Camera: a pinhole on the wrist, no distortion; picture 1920 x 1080 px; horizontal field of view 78.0 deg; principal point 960.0 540.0 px. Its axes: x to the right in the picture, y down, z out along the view. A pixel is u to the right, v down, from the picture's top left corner.
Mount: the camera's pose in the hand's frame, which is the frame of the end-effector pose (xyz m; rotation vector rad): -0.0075 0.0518 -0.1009 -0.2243 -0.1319 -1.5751
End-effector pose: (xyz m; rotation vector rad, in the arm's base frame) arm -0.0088 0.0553 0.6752 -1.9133 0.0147 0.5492
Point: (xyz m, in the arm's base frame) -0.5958 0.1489 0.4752
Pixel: outside the picture
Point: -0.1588 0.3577 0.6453
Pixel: 1576 346
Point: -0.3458 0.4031 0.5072
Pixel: 1150 165
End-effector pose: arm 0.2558 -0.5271 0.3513 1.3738 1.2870 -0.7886
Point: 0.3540 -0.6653 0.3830
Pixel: 1071 274
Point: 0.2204 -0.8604 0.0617
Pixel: 1781 971
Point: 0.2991 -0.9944 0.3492
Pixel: 1401 222
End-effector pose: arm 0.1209 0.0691 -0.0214 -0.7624 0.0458 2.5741
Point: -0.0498 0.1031 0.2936
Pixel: 1341 427
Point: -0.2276 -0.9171 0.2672
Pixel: outside the picture
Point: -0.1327 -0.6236 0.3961
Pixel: outside the picture
